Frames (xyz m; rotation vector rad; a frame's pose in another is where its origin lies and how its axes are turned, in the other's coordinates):
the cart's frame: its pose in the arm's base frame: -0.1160 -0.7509 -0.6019 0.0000 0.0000 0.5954
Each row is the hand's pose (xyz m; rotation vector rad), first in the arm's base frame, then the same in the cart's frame.
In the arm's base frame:
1: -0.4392 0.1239 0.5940 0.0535 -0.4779 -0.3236
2: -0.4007 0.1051 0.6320 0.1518 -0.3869 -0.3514
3: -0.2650 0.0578 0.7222 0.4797 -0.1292 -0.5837
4: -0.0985 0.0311 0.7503 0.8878 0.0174 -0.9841
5: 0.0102 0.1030 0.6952 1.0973 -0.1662 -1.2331
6: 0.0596 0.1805 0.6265 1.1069 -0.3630 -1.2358
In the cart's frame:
1: 0.2230 0.9055 1.1959 -0.0918 -0.4874 -0.9071
2: 0.2444 0.8684 1.2339 0.0327 -0.4280 -0.9379
3: 0.3302 0.7531 1.3241 0.4397 -0.2762 -1.1661
4: 0.4531 0.6376 1.3522 0.9115 -0.2602 -1.5361
5: 0.5834 0.6362 1.2971 1.0827 -0.5204 -1.7583
6: 0.6677 0.6726 1.2284 1.0304 -0.7272 -1.7536

